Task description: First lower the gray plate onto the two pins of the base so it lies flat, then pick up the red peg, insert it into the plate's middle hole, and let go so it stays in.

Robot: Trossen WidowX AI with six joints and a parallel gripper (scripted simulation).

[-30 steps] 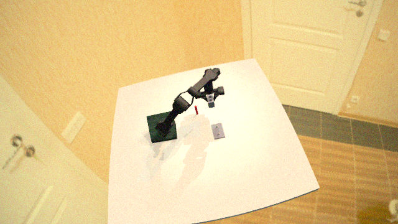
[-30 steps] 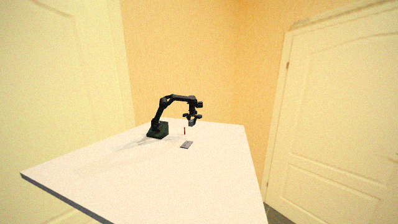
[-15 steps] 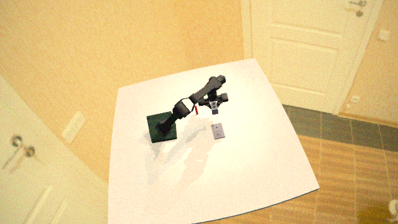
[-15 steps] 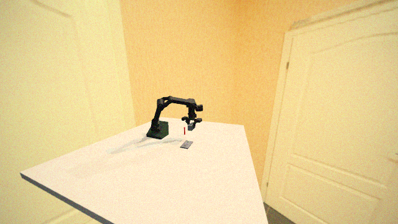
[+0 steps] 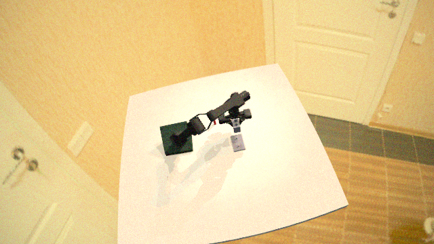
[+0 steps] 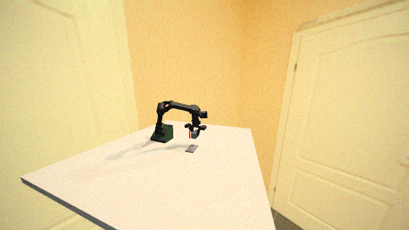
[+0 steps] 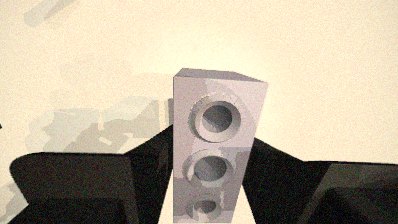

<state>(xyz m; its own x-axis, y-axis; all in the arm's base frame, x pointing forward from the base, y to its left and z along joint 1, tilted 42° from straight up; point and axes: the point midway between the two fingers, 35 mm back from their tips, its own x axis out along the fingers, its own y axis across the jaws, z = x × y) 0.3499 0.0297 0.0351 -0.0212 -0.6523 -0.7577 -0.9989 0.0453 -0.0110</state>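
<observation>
The red peg is 13 cm to the left of my gripper tip, 12 cm behind it and 5 cm below it. From my gripper tip the other things lie so: gray plate (3 cm above).
</observation>
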